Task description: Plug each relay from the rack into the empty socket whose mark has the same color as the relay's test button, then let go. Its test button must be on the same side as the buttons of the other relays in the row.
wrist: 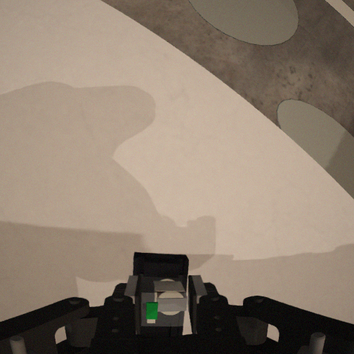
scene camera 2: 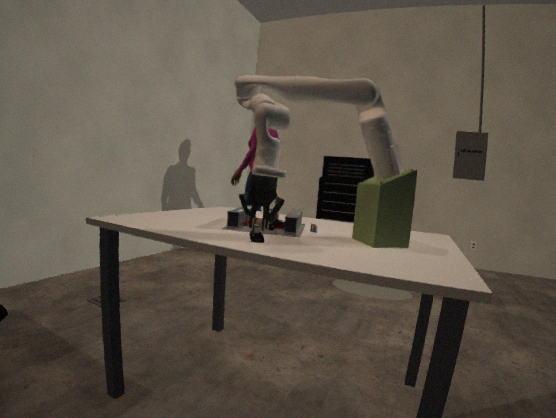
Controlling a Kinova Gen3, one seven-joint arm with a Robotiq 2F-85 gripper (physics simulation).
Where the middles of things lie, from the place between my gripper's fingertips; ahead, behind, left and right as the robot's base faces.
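Black rack (wrist: 151,264), relative to my hand: 3 cm ahead of it, 3 cm to the right of it, 2 cm below it.
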